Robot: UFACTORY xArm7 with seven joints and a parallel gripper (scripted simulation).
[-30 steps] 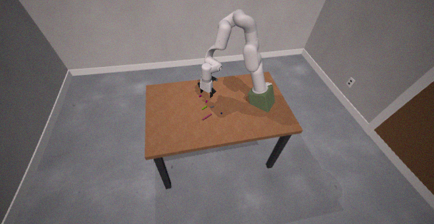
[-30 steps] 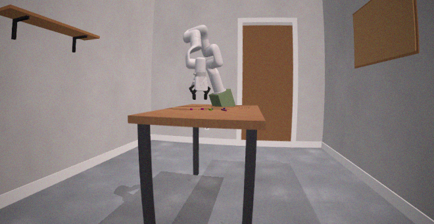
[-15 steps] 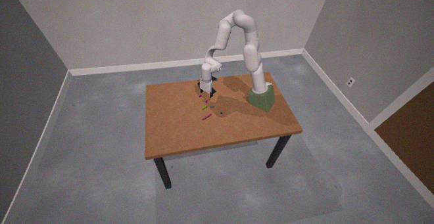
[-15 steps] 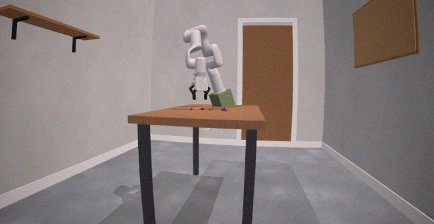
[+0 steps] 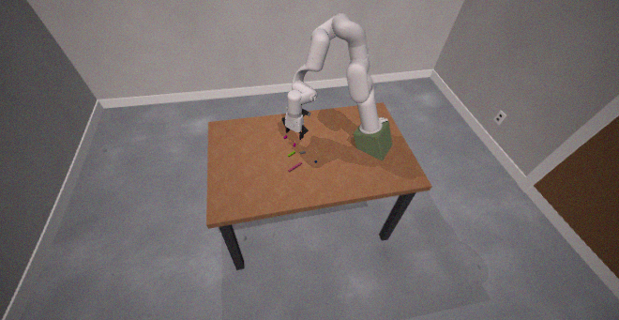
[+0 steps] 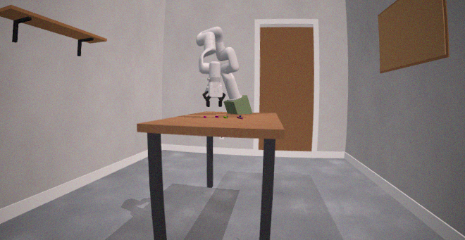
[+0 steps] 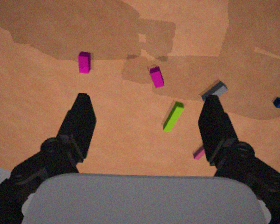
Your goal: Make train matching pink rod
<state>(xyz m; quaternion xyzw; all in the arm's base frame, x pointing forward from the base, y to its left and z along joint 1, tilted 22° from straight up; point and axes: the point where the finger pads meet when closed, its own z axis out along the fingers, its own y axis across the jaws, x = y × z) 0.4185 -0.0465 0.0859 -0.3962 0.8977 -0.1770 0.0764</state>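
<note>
The blue rod is 90 mm behind my hand, 160 mm to the left of it and 80 mm below it. Round my hand: lime rod 30 mm ahead, 80 mm to the left, 80 mm below; pink rod 30 mm ahead, 170 mm to the left, 80 mm below; grey rod 30 mm behind, 80 mm to the left, 80 mm below.
</note>
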